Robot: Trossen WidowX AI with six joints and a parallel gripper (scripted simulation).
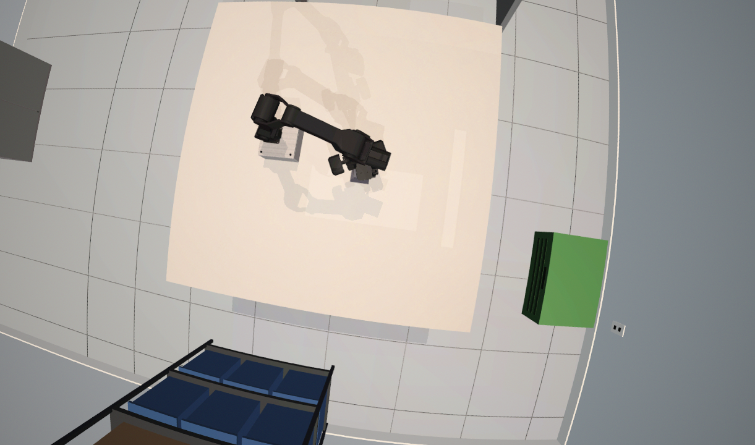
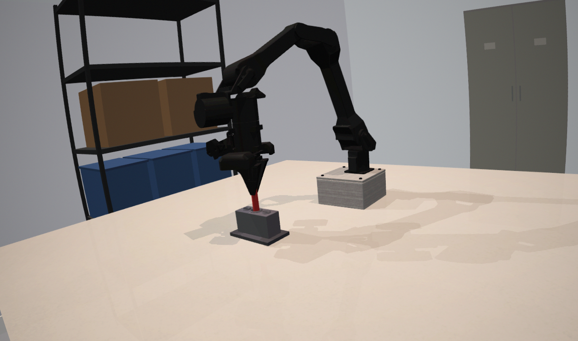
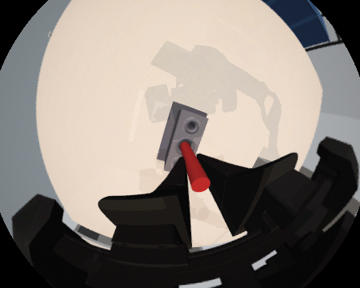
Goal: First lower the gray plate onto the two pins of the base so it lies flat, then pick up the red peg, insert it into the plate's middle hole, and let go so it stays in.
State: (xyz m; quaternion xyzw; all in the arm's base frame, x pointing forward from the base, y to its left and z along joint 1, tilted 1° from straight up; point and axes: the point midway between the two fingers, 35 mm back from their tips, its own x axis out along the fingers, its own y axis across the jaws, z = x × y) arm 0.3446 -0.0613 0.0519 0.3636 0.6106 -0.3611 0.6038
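My gripper tip is now right at the red peg. The rest, counted from my gripper tip: gray plate: 50 mm below; dark flat base: 90 mm below.
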